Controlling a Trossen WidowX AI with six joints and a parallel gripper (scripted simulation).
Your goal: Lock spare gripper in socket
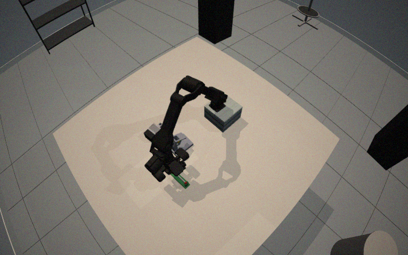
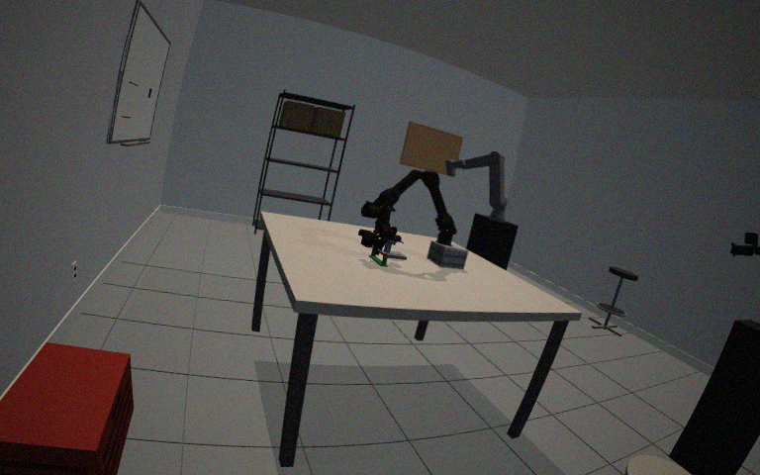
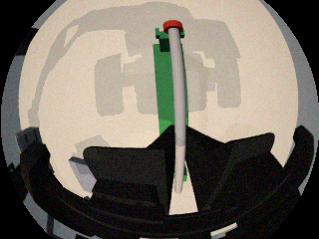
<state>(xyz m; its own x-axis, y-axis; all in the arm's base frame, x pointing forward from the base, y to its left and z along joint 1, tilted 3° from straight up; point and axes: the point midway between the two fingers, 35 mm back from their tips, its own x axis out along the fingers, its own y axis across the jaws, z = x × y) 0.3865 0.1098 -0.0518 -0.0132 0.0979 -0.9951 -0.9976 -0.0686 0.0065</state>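
Right now the green bracket is 20 mm to the left of my gripper tip. Round my gripper tip: grey mount (110 mm behind, 100 mm to the right, 30 mm above); then spare gripper (250 mm to the right, 70 mm behind).
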